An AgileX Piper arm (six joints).
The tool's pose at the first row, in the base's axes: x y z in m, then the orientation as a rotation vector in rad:
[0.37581 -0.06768 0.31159 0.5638 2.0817 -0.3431]
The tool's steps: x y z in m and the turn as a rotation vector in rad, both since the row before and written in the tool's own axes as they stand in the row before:
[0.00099 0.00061 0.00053 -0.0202 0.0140 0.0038]
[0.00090 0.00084 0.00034 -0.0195 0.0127 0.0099]
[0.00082 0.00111 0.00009 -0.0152 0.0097 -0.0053]
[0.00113 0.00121 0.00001 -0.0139 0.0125 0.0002]
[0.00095 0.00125 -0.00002 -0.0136 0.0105 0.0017]
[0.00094 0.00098 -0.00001 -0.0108 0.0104 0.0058]
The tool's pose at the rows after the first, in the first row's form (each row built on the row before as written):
[0.37604 -0.06714 0.31046 0.5595 2.0950 -0.3164]
[0.37628 -0.06632 0.30951 0.5615 2.1047 -0.2871]
[0.37650 -0.06516 0.30879 0.5494 2.1163 -0.2717]
[0.37653 -0.06378 0.30787 0.5445 2.1287 -0.2539]
[0.37663 -0.06240 0.30713 0.5408 2.1386 -0.2359]
[0.37660 -0.06125 0.30640 0.5430 2.1469 -0.2186]

